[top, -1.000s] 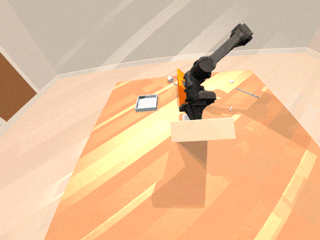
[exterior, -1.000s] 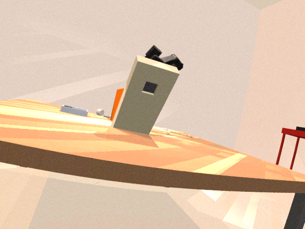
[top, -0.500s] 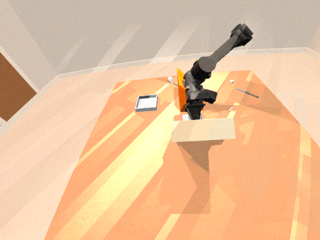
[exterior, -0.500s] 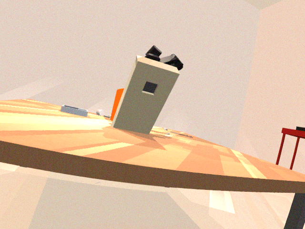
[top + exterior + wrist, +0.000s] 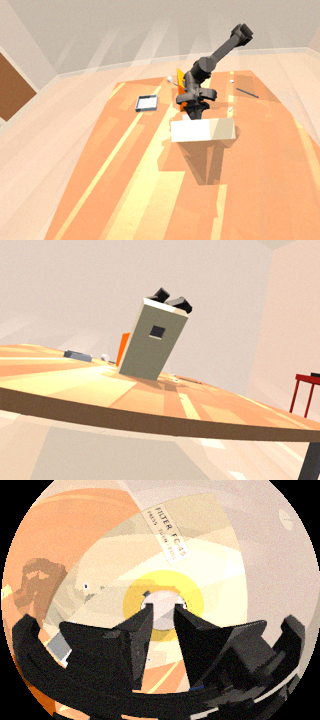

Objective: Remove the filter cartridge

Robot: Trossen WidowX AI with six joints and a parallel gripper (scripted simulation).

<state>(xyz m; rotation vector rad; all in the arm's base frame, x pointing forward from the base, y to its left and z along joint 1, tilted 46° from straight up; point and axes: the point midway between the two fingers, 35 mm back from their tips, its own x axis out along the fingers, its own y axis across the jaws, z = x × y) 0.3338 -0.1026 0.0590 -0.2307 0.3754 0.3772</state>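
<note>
The cream service panel is 40 mm behind my gripper tip and 80 mm below it. From my gripper tip the other things lie so: grey tray (450 mm behind, 250 mm to the right, 220 mm below); round filter cartridge (10 mm ahead, 10 mm below); small white block (730 mm behind, 40 mm to the right, 210 mm below).
</note>
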